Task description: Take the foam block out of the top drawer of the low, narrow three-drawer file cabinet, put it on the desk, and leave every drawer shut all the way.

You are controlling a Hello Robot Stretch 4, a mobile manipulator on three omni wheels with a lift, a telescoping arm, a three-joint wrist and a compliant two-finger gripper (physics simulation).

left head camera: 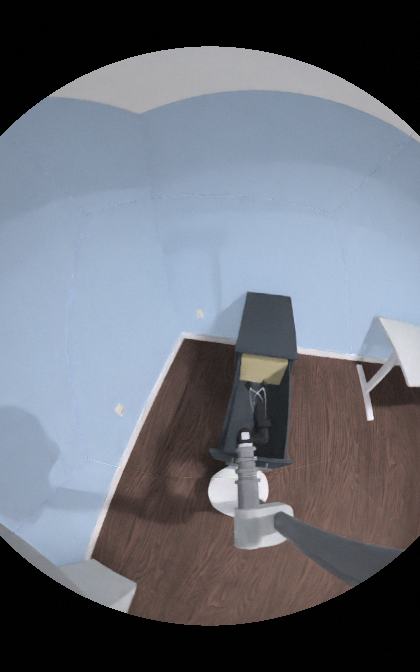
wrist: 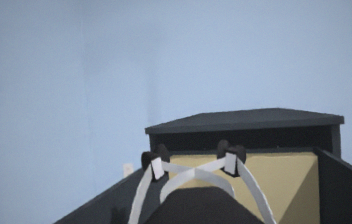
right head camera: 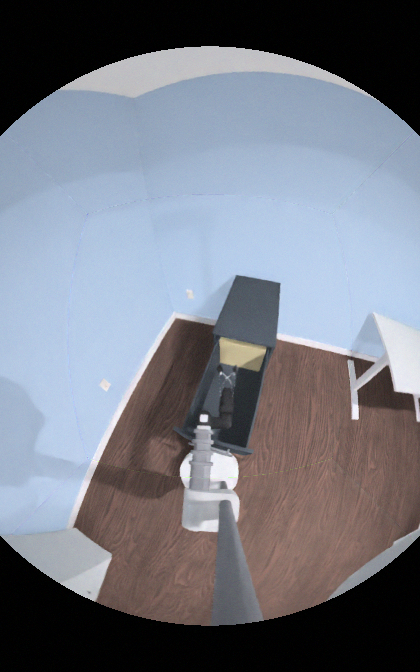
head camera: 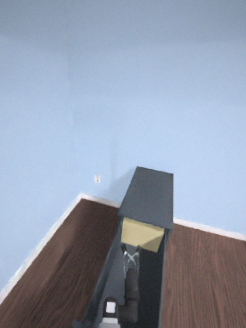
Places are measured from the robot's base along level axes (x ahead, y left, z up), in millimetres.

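Where they show: gripper, fingertip midpoint: (wrist: 192, 153) (head camera: 131, 244).
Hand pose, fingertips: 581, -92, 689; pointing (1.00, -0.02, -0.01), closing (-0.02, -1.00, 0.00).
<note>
After its pixels a point has its place, as x, y, z.
The dark file cabinet (head camera: 150, 195) {991, -255, 709} (left head camera: 267, 325) (right head camera: 250, 310) (wrist: 250, 118) {802, -234, 709} stands against the blue wall. Its top drawer (head camera: 152, 280) {515, -266, 375} (left head camera: 278, 425) (right head camera: 245, 410) (wrist: 340, 185) {630, -310, 611} is pulled far out. The foam block (head camera: 142, 234) {744, -191, 550} (left head camera: 262, 368) (right head camera: 242, 353) (wrist: 280, 175) {725, -261, 601}, pale yellow and wide, is at the drawer's back end. My gripper (head camera: 131, 248) {581, -92, 689} (left head camera: 256, 385) (right head camera: 227, 369) (wrist: 192, 153) {581, -92, 689} is open over the drawer, fingers toward the block's front face, with nothing between them. Whether the tips touch it is unclear. The white desk (left head camera: 402, 345) (right head camera: 405, 355) stands to the right. The lower drawers are hidden.
The drawer front (left head camera: 280, 463) (right head camera: 240, 449) lies under my arm (left head camera: 247, 480) (right head camera: 202, 457). A round white shape (left head camera: 220, 490) (right head camera: 227, 467) is below the arm on the floor. A light grey box (left head camera: 100, 580) (right head camera: 75, 555) is at the lower left. The room corner is left of the cabinet.
</note>
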